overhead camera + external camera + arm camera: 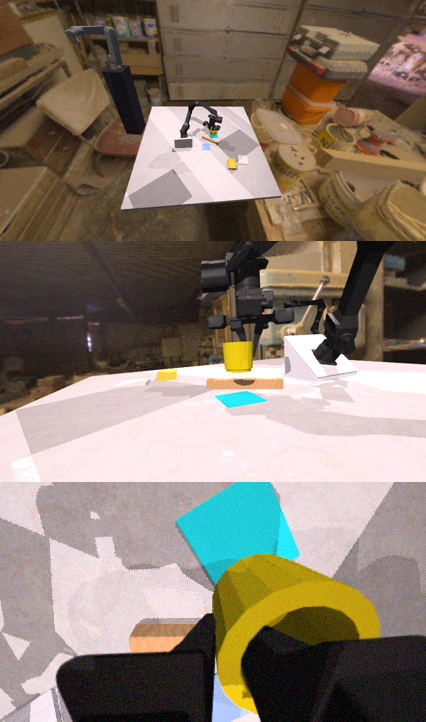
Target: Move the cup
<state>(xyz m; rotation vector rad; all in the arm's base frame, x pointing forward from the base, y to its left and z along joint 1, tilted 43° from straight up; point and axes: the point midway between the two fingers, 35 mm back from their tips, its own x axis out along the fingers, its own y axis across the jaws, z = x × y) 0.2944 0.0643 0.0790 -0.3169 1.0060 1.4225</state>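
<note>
Now: the cyan pad 40 mm ahead of my gripper tip, 20 mm to the left of it and 100 mm below it. The rest, counted from my gripper tip: yellow cup 20 mm ahead, 10 mm to the right; blue pad 40 mm behind, 150 mm to the right, 100 mm below; wooden bar 70 mm to the right, 90 mm below.
</note>
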